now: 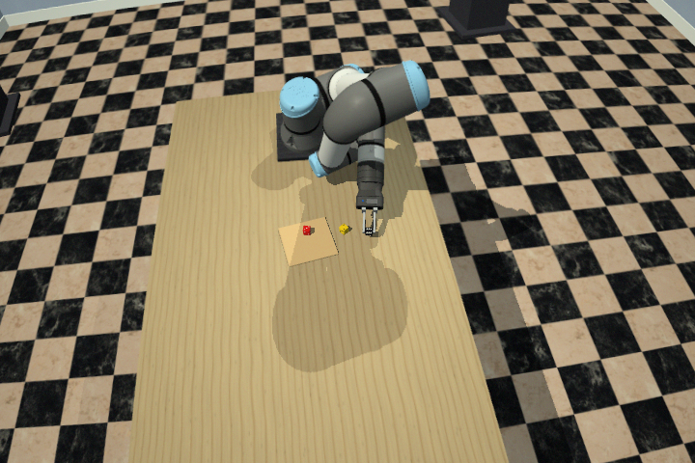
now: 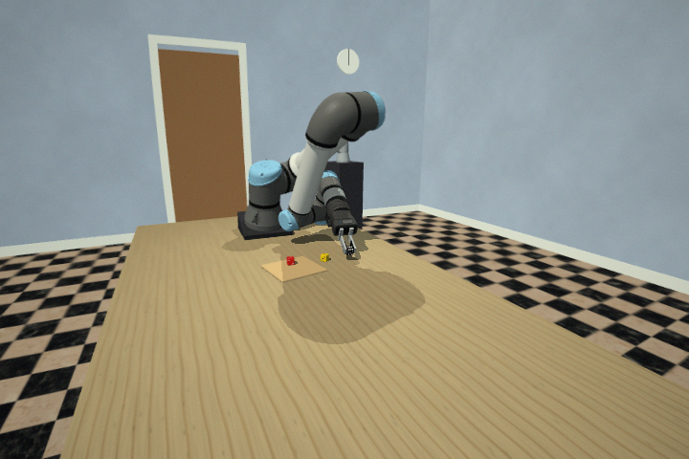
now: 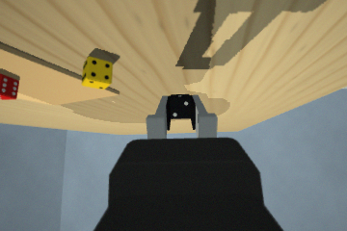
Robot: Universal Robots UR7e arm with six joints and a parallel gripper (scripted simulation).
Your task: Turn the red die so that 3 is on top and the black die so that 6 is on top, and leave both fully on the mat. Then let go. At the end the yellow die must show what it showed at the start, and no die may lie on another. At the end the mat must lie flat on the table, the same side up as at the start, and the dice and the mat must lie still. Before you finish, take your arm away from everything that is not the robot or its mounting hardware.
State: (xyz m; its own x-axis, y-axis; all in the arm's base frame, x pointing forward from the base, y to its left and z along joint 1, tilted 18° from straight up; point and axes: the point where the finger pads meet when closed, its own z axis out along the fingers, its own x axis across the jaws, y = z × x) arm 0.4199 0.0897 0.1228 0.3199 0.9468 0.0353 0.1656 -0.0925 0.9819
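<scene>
The yellow die is 60 mm to the right of my hand, 40 mm behind it and 30 mm below it. Also, from my hand: black die 10 mm below, 10 mm ahead; red die 160 mm to the right, 60 mm behind, 30 mm below; tan mat 170 mm to the right, 40 mm below, 30 mm behind.
</scene>
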